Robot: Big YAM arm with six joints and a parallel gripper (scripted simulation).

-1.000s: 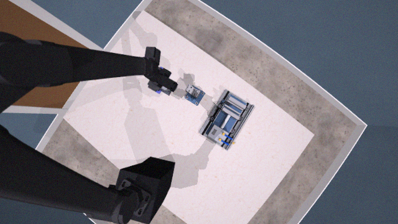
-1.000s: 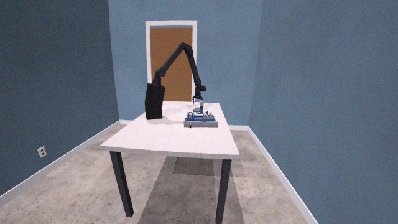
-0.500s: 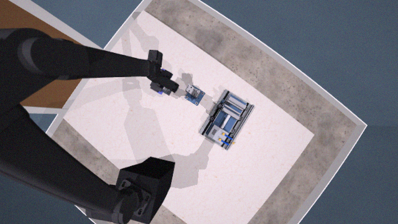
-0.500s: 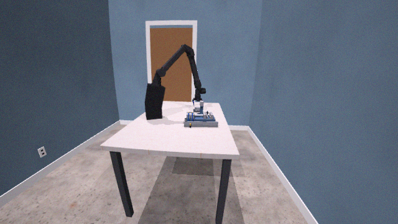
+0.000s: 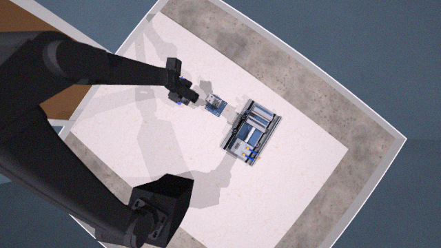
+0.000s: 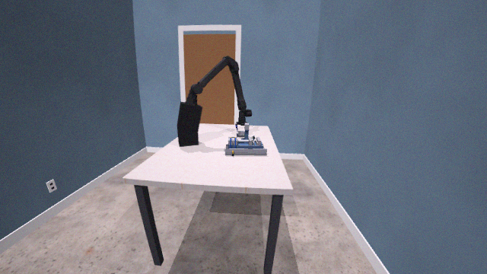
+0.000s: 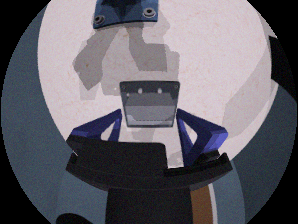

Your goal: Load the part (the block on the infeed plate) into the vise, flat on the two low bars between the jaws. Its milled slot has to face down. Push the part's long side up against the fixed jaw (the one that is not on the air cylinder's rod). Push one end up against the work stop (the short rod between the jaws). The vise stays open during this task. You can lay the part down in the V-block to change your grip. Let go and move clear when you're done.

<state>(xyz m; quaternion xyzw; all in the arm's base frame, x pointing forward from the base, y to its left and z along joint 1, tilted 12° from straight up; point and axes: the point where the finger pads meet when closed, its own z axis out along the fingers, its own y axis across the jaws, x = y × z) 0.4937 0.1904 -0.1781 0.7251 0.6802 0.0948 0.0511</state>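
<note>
Right now my hand is 2 cm above the part. Round my hand: dark square plate: 1 cm to the left, 4 cm below.
</note>
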